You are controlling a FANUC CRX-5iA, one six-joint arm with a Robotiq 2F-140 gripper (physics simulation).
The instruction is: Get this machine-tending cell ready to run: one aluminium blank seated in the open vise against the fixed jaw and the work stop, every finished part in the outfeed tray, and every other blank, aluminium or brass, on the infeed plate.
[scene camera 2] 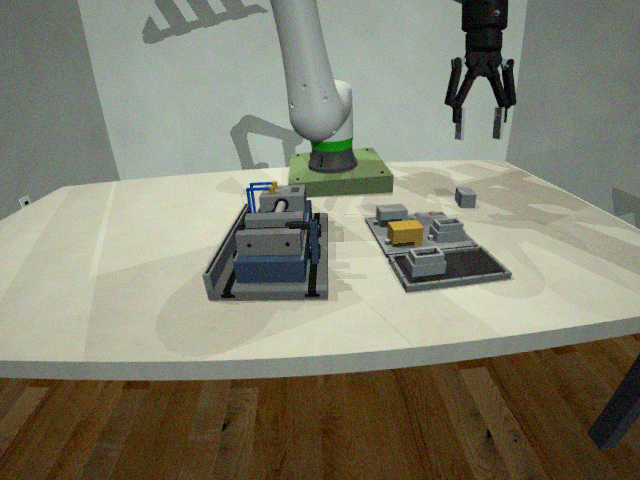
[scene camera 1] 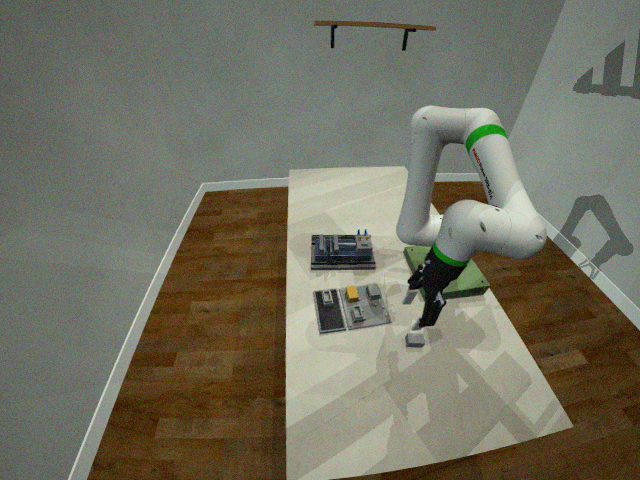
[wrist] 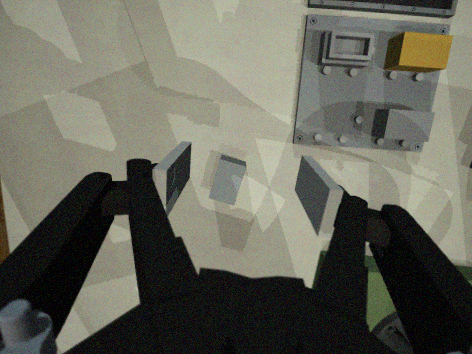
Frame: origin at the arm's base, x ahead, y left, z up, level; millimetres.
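Where they show: gripper, fingertip midpoint: [scene camera 2: 478,139] [scene camera 1: 410,315] [wrist: 244,166]; arm's base at its link origin: [scene camera 2: 332,165] [wrist: 409,346].
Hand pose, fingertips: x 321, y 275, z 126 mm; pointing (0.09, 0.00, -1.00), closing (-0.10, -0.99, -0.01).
Each offset is from my fingertips to the top centre of the thing. "spot": to the spot under its first point.
My gripper [scene camera 1: 415,311] [scene camera 2: 478,131] [wrist: 244,166] is open and empty, high above the table. A loose aluminium blank {dz -144, dx -55, dy +23 mm} [scene camera 1: 415,339] [scene camera 2: 465,197] [wrist: 228,180] lies on the table below, between the fingers in the wrist view. On the infeed plate {dz -172, dx +79, dy -172 mm} [scene camera 1: 381,317] [wrist: 316,102] are an aluminium blank {dz -136, dx +29, dy -214 mm} [scene camera 1: 373,291] [scene camera 2: 391,213] [wrist: 410,125], a brass blank {dz -136, dx +119, dy -219 mm} [scene camera 1: 352,293] [scene camera 2: 405,232] [wrist: 420,51] and a stepped finished part {dz -137, dx +123, dy -129 mm} [scene camera 1: 357,312] [scene camera 2: 447,230] [wrist: 347,47]. Another finished part {dz -139, dx +222, dy -223 mm} [scene camera 1: 327,296] [scene camera 2: 426,261] sits in the outfeed tray [scene camera 1: 330,317] [scene camera 2: 475,266]. The vise {dz -81, dx +96, dy -466 mm} [scene camera 1: 341,251] [scene camera 2: 269,242] shows no blank; its jaw gap is mostly hidden.
The green robot base [scene camera 1: 473,281] [scene camera 2: 361,180] stands behind the plate in scene camera 2. Blue pipes {spot: dz -88, dx +10, dy -514 mm} [scene camera 2: 250,196] rise at the rear of the vise fixture. Small pins {dz -164, dx +34, dy -161 mm} [wrist: 358,120] stand up from the infeed plate. The outfeed tray has a raised rim.
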